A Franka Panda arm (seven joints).
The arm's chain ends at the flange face. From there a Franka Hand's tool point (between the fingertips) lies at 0.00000 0.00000 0.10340 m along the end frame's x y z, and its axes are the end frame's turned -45 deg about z.
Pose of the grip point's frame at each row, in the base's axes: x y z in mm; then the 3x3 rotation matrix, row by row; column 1 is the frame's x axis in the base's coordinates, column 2 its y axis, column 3 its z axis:
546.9 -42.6 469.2; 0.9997 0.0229 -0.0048; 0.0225 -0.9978 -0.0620; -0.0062 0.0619 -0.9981
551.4 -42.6 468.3; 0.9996 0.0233 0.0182; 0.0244 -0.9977 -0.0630; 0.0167 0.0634 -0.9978
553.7 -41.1 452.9; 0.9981 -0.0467 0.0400; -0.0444 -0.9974 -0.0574; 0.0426 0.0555 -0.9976
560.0 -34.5 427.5; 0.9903 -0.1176 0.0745; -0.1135 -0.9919 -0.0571; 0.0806 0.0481 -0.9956
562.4 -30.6 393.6; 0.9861 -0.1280 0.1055; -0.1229 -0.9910 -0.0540; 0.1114 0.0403 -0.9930
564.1 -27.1 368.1; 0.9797 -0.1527 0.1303; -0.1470 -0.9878 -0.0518; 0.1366 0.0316 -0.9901
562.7 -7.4 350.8; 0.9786 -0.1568 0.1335; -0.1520 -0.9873 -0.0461; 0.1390 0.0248 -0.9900
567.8 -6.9 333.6; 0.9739 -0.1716 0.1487; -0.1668 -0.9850 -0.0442; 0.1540 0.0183 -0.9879
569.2 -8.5 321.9; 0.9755 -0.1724 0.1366; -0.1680 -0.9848 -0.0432; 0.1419 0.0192 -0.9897
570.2 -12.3 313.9; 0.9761 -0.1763 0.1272; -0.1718 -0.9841 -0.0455; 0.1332 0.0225 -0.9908
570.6 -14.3 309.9; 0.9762 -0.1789 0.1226; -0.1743 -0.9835 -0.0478; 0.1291 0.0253 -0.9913
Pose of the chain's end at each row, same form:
547.4 -36.2 572.4; 0.7231 -0.6907 -0.0048; -0.6896 -0.7215 -0.0620; 0.0394 0.0482 -0.9981
549.5 -36.1 571.5; 0.7233 -0.6903 0.0182; -0.6882 -0.7227 -0.0630; 0.0566 0.0330 -0.9978
549.6 -35.2 556.1; 0.6727 -0.7388 0.0400; -0.7367 -0.6739 -0.0574; 0.0694 0.0091 -0.9976
552.3 -28.6 530.4; 0.6171 -0.7834 0.0745; -0.7816 -0.6211 -0.0571; 0.0910 -0.0230 -0.9956
551.5 -25.0 496.3; 0.6068 -0.7878 0.1055; -0.7876 -0.6138 -0.0540; 0.1073 -0.0503 -0.9930
550.6 -21.7 470.5; 0.5848 -0.8007 0.1303; -0.8024 -0.5945 -0.0518; 0.1189 -0.0742 -0.9901
548.9 -2.6 453.2; 0.5811 -0.8028 0.1335; -0.8056 -0.5906 -0.0461; 0.1158 -0.0808 -0.9900
552.4 -2.3 435.7; 0.5673 -0.8100 0.1487; -0.8144 -0.5786 -0.0442; 0.1218 -0.0960 -0.9879
555.1 -4.0 424.2; 0.5679 -0.8117 0.1366; -0.8152 -0.5776 -0.0432; 0.1139 -0.0868 -0.9897
557.0 -7.6 416.3; 0.5655 -0.8149 0.1272; -0.8173 -0.5744 -0.0455; 0.1101 -0.0783 -0.9908
557.9 -9.4 412.4; 0.5638 -0.8168 0.1226; -0.8187 -0.5722 -0.0478; 0.1092 -0.0734 -0.9913

